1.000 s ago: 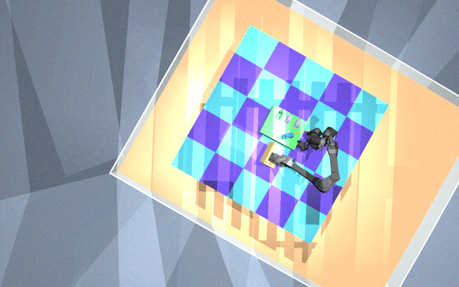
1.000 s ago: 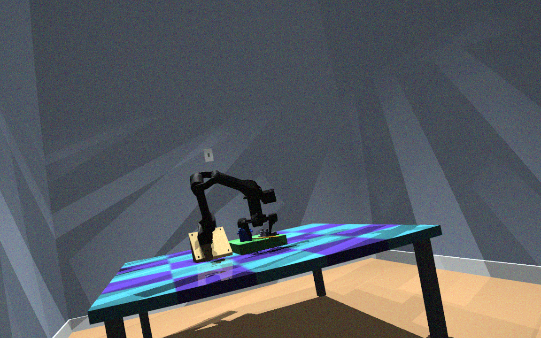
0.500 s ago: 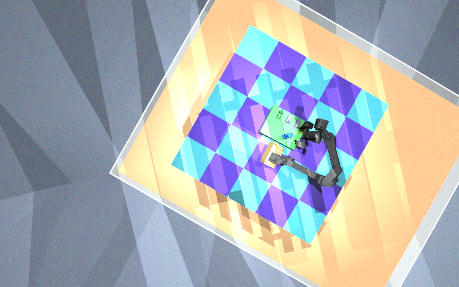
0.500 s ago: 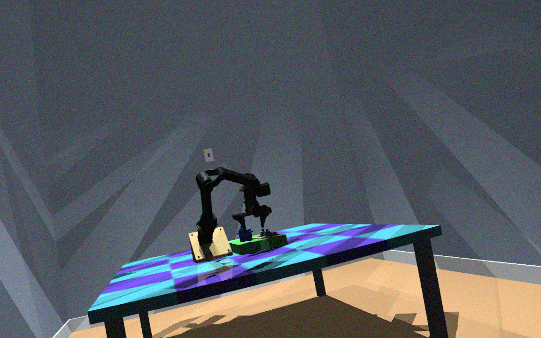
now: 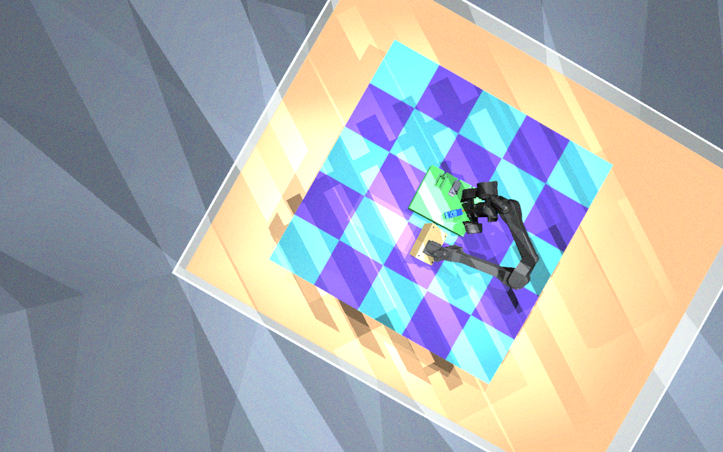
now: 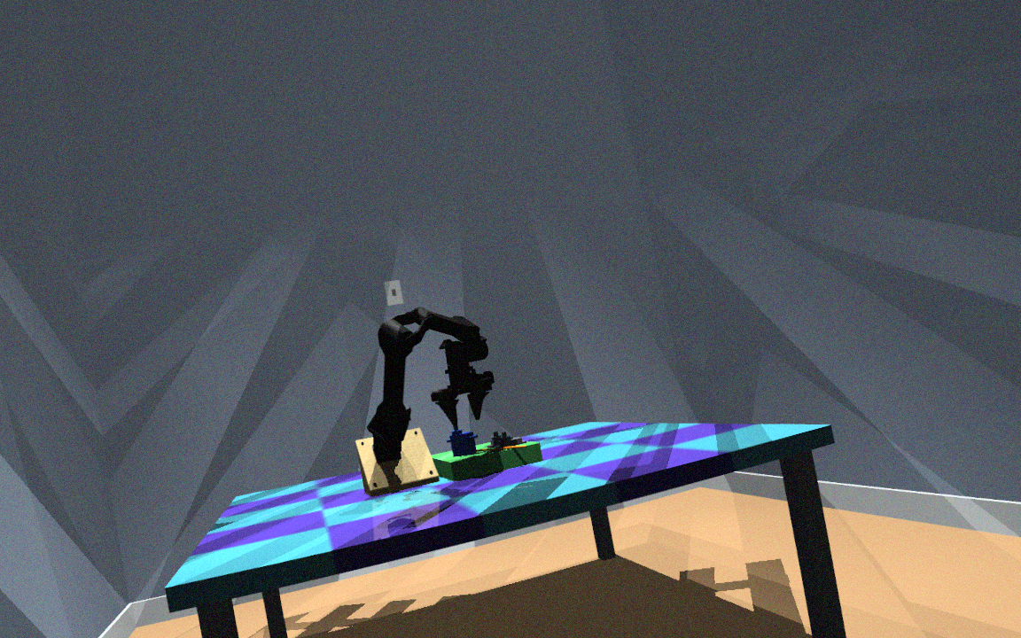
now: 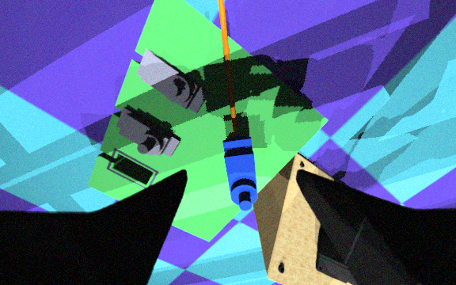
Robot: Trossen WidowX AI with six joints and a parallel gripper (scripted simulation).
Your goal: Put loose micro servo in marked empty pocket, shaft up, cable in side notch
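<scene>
My gripper tip is 6 cm to the right of the green robot deck and 11 cm above it.
</scene>
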